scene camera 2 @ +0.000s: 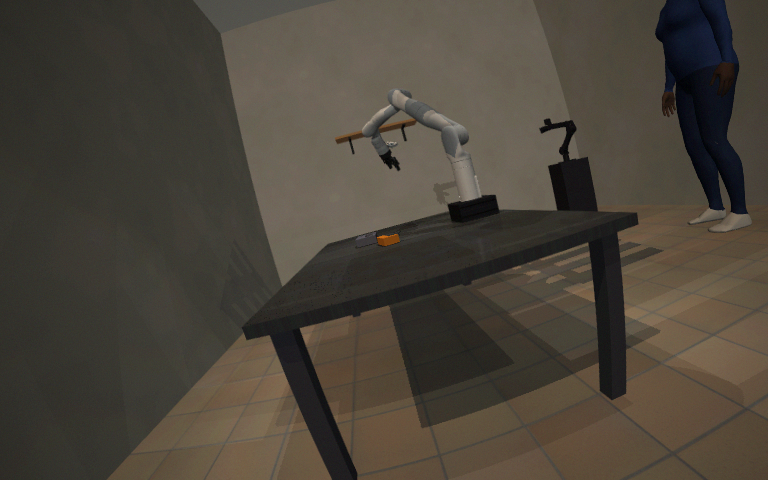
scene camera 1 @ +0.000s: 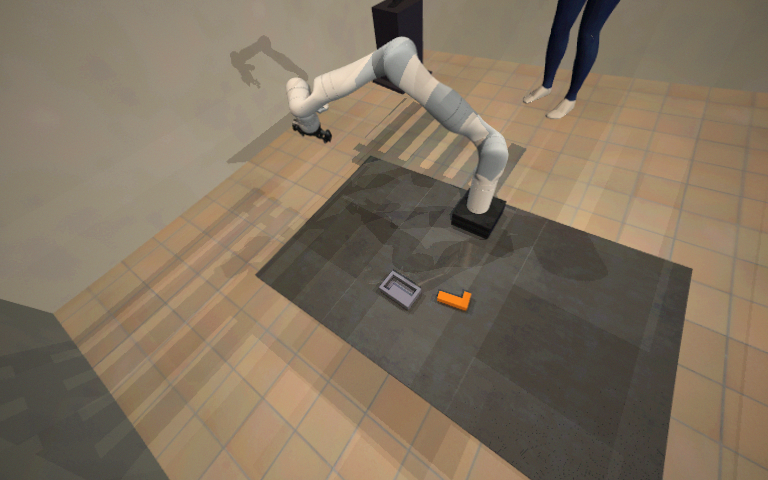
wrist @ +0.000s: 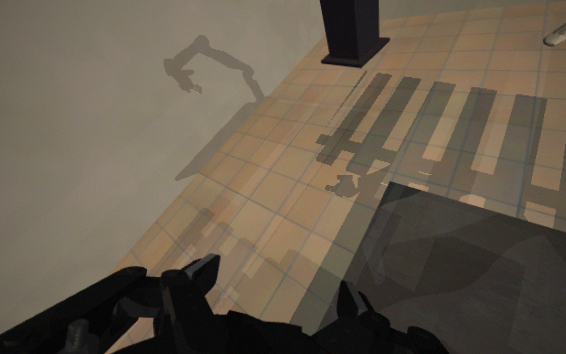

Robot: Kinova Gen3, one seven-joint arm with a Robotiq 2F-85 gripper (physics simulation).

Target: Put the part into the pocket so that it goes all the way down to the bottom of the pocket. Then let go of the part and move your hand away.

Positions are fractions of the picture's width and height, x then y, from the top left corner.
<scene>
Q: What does my gripper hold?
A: Nothing.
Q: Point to a grey pocket block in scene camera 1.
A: At 0.52, 0.60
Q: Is my gripper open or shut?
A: Open.
</scene>
